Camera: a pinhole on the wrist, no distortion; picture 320 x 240 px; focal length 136.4 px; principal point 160.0 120.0 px. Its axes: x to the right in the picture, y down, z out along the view. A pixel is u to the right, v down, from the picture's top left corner.
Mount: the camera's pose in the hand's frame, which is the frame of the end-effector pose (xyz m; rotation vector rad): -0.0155 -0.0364 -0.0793 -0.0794 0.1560 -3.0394
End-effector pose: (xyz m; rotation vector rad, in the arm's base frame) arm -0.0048 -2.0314 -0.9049 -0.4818 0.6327 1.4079
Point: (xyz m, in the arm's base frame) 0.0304 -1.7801 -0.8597
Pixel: 82 98
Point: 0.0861 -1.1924 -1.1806
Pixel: outside the picture
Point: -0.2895 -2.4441 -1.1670
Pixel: behind the camera
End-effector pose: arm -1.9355 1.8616 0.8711 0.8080 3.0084 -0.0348
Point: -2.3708 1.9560 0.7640
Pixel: outside the picture
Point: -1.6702 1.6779 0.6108
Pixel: 289 87
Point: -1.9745 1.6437 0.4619
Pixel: 183 149
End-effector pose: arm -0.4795 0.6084 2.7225 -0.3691 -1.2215 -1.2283
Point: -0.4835 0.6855 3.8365
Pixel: outside the picture
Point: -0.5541 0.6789 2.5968
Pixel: 301 146
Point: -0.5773 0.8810 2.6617
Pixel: 237 84
